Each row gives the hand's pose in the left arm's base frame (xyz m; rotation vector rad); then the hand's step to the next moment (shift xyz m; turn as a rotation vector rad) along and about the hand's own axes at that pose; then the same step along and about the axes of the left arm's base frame.
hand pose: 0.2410 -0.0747 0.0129 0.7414 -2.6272 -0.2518
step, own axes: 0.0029 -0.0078 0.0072 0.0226 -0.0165 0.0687
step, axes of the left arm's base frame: -0.0017 -0.0077 -0.0077 -0.0389 -0.0216 -0.0593
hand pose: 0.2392 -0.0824 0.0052 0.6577 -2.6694 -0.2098
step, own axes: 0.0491 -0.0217 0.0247 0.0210 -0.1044 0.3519
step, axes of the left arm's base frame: -0.0409 -0.0410 -0.0115 -0.1137 -0.0833 -0.3396
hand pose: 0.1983 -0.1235 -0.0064 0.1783 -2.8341 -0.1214
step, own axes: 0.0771 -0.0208 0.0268 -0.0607 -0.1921 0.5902
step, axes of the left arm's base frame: -0.0788 -0.0292 -0.0054 -0.0980 -0.1435 -0.5989
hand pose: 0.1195 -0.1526 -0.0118 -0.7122 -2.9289 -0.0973
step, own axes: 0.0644 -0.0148 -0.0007 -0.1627 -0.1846 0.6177
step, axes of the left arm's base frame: -0.0635 0.0160 0.0090 -0.0076 -0.1805 -0.6399
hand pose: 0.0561 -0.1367 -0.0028 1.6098 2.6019 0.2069
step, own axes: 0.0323 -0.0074 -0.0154 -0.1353 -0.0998 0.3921
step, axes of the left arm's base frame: -0.0230 0.0245 0.0143 0.0248 -0.1356 -0.4037
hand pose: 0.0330 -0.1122 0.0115 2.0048 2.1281 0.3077
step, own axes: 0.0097 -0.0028 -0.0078 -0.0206 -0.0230 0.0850
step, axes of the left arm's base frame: -0.0055 0.0094 0.0066 0.0036 -0.0208 -0.0879
